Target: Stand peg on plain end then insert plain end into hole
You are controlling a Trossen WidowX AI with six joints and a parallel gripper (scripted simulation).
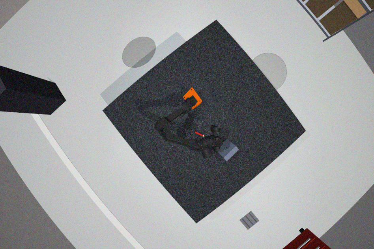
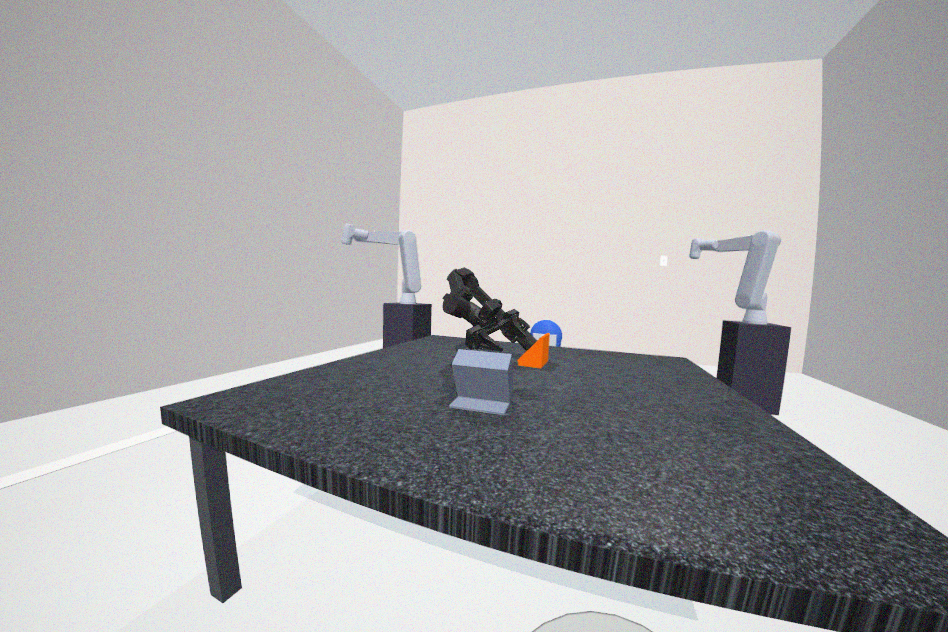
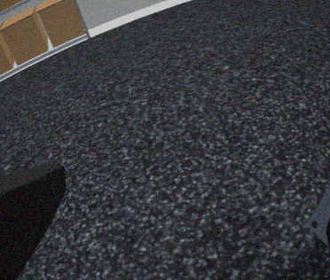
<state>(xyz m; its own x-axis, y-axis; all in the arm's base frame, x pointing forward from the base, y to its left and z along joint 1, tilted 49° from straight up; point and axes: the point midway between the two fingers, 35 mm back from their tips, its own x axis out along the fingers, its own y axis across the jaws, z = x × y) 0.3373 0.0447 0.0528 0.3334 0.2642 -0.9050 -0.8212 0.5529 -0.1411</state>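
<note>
The red peg is 8 cm behind my gripper tip, 13 cm to the right of it and 13 cm below it. Round my gripper tip: sloped panel: 13 cm ahead, 4 cm to the right, 7 cm below.
</note>
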